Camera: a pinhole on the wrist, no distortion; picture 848 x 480 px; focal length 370.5 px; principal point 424.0 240.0 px. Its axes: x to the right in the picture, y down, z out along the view. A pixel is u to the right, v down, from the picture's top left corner.
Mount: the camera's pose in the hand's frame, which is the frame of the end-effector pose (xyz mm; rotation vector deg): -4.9 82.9 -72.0 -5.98 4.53 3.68
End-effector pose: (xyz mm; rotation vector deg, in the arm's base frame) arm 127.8 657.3 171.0 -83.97 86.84 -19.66
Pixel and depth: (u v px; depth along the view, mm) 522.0 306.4 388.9
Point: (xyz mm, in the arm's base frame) 257.5 717.5 -179.9
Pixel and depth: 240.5 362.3 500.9
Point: 240.0 1097.1 -160.0
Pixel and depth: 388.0 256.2 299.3
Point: 221.9 789.3 -30.9
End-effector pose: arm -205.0 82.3 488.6 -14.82 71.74 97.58
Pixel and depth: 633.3 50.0 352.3
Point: -188.1 444.0 434.8
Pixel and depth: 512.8 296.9 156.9
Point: -298.4 170.6 573.5
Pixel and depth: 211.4 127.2 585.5
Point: 173.2 377.3 888.2
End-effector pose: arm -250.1 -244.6 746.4 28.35 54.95 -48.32
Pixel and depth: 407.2 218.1 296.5
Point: -56.7 -346.9 855.8
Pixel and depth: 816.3 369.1 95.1
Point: -107.9 -214.1 666.4
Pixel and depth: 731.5 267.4 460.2
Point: 203.4 -540.5 571.8
